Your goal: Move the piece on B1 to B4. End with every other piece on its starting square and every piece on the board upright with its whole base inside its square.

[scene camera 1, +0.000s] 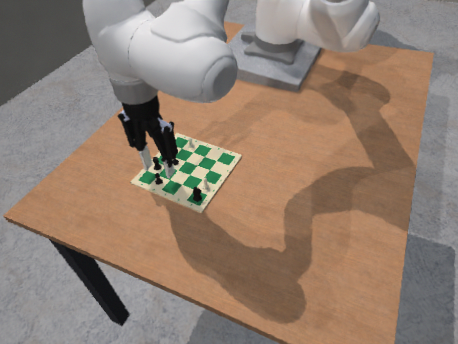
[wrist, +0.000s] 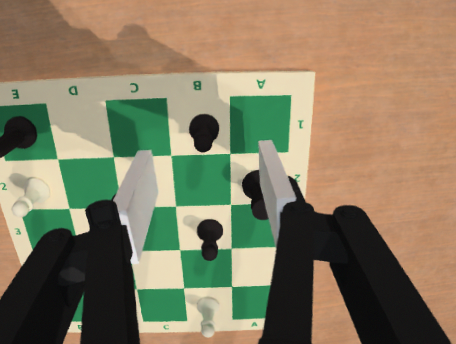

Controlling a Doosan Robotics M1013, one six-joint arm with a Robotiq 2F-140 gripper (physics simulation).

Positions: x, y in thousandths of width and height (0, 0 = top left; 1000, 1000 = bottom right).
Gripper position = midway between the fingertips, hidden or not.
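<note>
My gripper (scene camera 1: 348, 496), (wrist: 453, 487). Chessboard (scene camera 1: 449, 467), (wrist: 196, 376). Larger black piece (wrist: 552, 545). Black pawn (wrist: 459, 670). Black pawn (wrist: 448, 374).
</note>
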